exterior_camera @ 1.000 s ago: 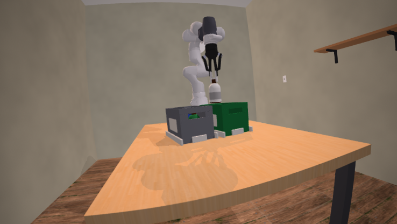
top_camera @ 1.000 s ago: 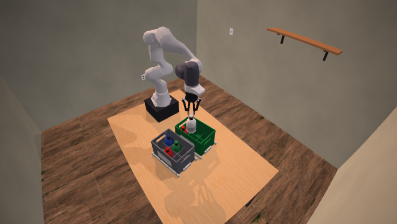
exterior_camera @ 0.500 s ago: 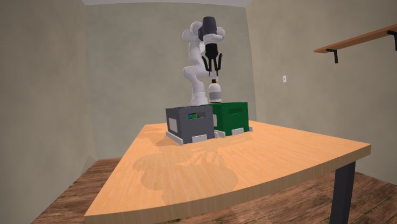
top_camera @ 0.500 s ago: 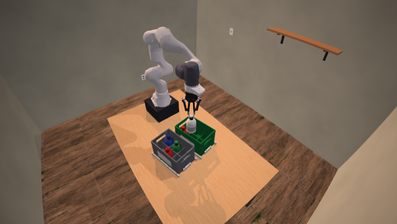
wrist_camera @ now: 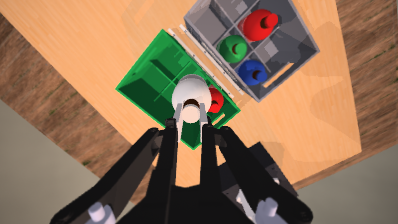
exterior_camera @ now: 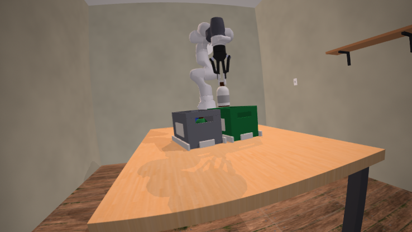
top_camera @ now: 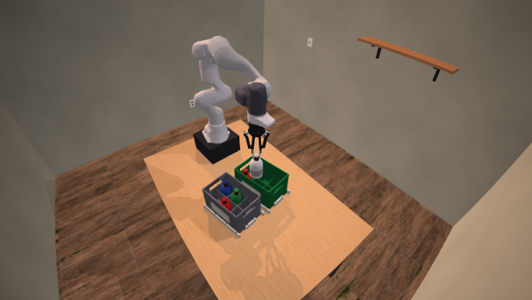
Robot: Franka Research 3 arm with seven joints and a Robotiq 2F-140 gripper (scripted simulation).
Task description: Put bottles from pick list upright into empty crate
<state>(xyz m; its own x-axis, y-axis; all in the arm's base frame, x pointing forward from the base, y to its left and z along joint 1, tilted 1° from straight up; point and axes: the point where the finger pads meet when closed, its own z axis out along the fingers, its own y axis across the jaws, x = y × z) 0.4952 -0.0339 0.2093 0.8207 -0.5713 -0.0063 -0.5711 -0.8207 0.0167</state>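
My gripper is now 80 mm above the white-labelled bottle. The rest, counted from my hand: green crate 10 mm behind, 40 mm to the left, 260 mm below; blue-label bottle 80 mm behind, 160 mm to the right, 260 mm below; green-label bottle 10 mm ahead, 150 mm to the right, 260 mm below.
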